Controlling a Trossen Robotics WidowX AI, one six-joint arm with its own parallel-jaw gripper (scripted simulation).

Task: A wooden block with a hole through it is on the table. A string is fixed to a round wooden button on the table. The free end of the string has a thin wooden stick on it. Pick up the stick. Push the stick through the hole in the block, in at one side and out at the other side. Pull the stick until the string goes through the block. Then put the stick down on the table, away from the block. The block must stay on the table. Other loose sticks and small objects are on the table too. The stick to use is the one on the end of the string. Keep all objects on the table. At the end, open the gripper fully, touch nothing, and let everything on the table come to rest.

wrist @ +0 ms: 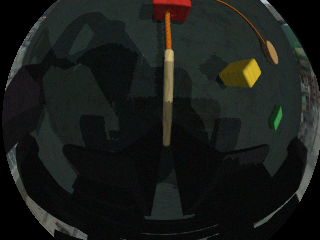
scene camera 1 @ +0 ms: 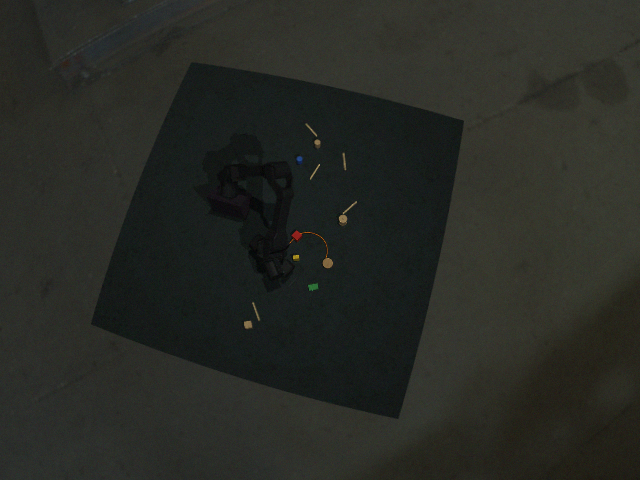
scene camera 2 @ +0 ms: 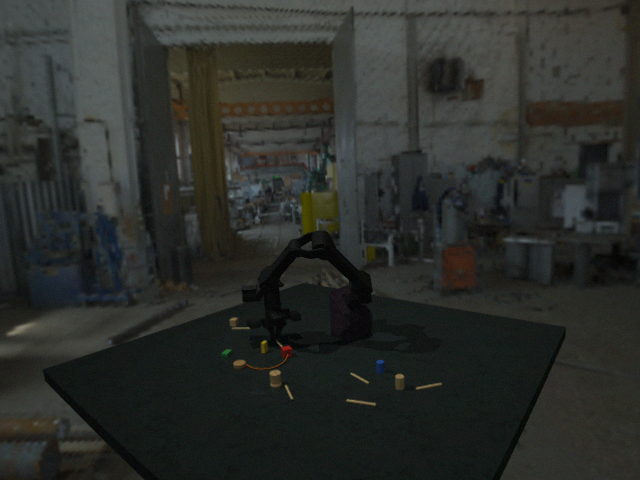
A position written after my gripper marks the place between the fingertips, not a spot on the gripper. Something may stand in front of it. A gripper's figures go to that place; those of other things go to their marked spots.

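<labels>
My gripper (wrist: 166, 127) sits 0.10 m from the lens, and there's a yellow block (wrist: 244, 73) that's 0.08 m from the lens.
</labels>
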